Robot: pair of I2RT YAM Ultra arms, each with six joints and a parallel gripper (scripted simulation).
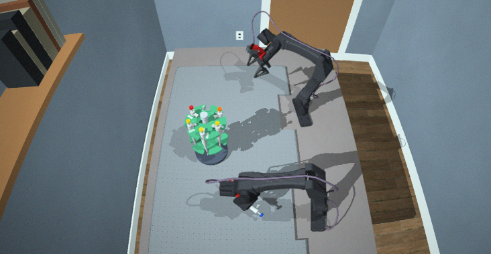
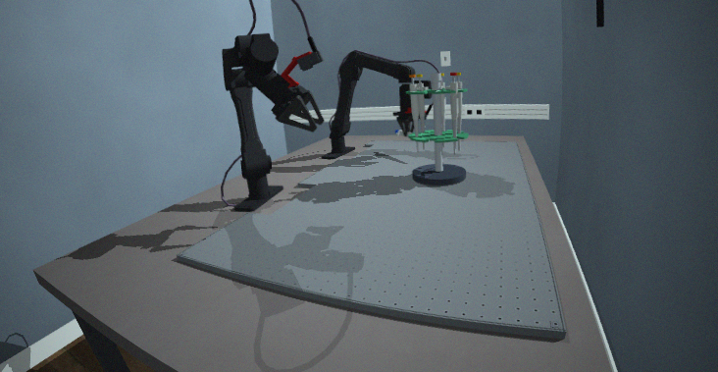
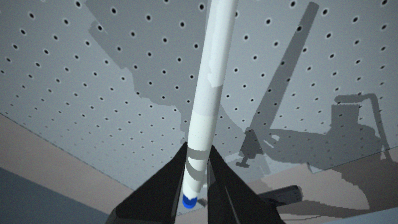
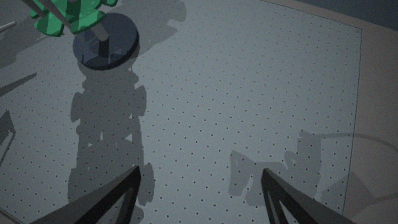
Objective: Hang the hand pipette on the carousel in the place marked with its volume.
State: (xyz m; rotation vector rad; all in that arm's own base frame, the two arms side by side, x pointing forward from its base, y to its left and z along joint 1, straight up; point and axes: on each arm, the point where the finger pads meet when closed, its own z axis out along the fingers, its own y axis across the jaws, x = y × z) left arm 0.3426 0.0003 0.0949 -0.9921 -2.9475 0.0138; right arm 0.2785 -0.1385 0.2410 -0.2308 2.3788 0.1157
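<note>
Now: the white hand pipette 30 mm to the right of my left hand and 10 mm ahead of it.
</note>
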